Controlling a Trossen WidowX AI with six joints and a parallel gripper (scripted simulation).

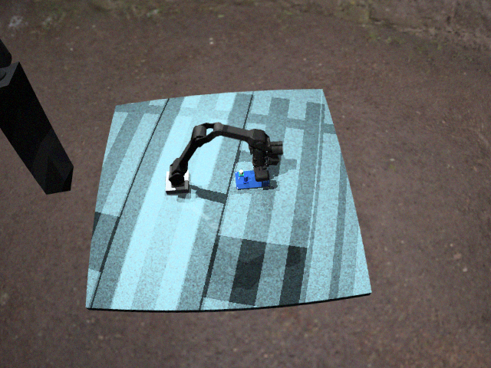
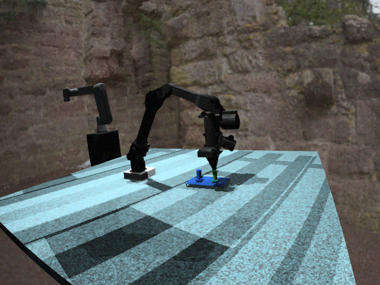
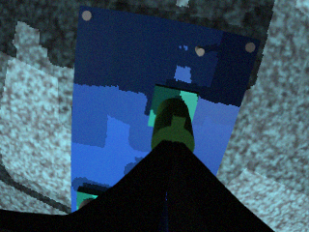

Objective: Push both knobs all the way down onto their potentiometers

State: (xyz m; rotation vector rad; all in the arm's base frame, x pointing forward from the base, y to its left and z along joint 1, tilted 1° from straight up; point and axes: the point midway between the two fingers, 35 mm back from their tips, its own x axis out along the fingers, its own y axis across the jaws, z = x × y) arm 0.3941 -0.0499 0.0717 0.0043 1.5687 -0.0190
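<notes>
Right now my gripper tip is 20 mm above the green knob. Also, from my gripper tip: blue knob: 60 mm behind, 20 mm below.
</notes>
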